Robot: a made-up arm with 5 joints. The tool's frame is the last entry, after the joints. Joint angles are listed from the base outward. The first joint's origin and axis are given. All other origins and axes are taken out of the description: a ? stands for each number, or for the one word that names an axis. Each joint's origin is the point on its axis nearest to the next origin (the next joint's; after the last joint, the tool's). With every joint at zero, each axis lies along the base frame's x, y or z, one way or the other. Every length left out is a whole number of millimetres.
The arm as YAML. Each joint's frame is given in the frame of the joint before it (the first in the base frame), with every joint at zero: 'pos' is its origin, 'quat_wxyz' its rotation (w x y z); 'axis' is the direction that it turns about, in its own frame. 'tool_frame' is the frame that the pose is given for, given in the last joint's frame.
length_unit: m
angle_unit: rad
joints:
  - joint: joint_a
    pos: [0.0, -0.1, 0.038]
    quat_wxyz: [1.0, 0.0, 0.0, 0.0]
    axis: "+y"
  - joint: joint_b
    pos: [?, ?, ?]
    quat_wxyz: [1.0, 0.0, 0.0, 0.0]
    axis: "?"
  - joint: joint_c
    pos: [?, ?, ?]
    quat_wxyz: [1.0, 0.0, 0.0, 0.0]
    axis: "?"
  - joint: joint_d
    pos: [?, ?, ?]
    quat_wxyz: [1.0, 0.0, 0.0, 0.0]
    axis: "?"
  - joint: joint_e
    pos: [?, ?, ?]
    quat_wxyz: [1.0, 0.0, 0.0, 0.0]
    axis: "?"
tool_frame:
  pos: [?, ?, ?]
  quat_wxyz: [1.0, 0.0, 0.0, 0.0]
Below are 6 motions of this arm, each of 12 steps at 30 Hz.
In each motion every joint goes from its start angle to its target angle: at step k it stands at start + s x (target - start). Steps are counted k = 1, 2, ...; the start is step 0. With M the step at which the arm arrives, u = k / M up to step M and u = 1 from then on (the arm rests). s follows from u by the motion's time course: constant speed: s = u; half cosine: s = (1 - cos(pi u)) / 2; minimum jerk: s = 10 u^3 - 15 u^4 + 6 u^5.
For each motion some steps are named. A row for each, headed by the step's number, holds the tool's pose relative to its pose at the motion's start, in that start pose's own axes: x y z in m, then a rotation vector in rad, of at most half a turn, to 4 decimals.
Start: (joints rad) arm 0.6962 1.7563 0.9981 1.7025 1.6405
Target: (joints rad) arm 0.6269 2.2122 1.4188 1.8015 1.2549
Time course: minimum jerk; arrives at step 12
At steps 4, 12:
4: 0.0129 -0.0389 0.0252 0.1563 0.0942 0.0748
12: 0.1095 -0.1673 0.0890 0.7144 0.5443 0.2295

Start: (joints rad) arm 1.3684 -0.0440 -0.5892 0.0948 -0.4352
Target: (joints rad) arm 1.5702 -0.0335 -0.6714 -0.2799 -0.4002
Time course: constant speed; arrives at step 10
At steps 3, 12:
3: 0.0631 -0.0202 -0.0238 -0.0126 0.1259 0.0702
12: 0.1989 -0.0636 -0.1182 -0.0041 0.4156 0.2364

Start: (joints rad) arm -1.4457 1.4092 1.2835 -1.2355 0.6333
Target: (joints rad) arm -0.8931 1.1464 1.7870 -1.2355 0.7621
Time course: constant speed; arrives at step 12
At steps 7, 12:
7: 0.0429 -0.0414 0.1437 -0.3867 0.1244 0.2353
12: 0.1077 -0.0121 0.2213 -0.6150 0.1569 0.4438

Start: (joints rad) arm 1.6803 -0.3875 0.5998 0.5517 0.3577
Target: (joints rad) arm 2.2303 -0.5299 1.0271 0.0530 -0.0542
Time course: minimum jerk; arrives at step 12
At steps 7, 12:
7: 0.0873 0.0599 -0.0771 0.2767 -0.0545 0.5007
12: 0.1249 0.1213 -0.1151 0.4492 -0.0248 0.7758

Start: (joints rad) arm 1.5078 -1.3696 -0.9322 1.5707 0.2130
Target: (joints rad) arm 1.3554 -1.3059 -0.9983 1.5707 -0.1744
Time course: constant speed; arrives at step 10
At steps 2, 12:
2: 0.0105 -0.0078 0.0071 0.0705 0.0324 -0.0018
12: 0.0536 -0.0405 0.0275 0.3558 0.1596 -0.0292

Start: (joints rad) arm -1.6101 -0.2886 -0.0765 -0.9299 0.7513
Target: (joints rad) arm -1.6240 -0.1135 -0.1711 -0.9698 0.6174
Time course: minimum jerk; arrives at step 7
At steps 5, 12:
5: 0.0000 0.0229 -0.0548 0.2576 -0.0935 -0.0139
12: 0.0013 0.0278 -0.0636 0.3008 -0.1107 -0.0145

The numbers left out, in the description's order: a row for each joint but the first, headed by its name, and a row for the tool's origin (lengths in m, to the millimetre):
joint_b: xyz 0.217 0.0 0.008, axis +x
joint_c: xyz 0.0 0.119 0.138, axis -y
joint_d: xyz 0.399 0.0 -0.03, axis -z
joint_e: xyz -0.13 -0.356 0.0, axis -x
tool: xyz 0.0 0.003 0.087

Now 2 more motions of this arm.
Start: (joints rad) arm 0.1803 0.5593 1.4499 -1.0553 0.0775
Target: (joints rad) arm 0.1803 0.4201 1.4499 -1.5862 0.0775
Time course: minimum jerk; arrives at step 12
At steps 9, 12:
9: 0.2666 0.0362 0.0024 -0.0042 -0.0318 0.5992
12: 0.2965 0.0492 0.0029 -0.0042 -0.0353 0.6683

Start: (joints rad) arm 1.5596 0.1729 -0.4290 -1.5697 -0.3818
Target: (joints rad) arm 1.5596 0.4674 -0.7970 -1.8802 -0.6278
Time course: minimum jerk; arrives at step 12
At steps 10, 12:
10: 0.2362 -0.0780 -0.2425 0.5478 -0.0320 0.5437
12: 0.2472 -0.0764 -0.2508 0.5660 -0.0309 0.5658

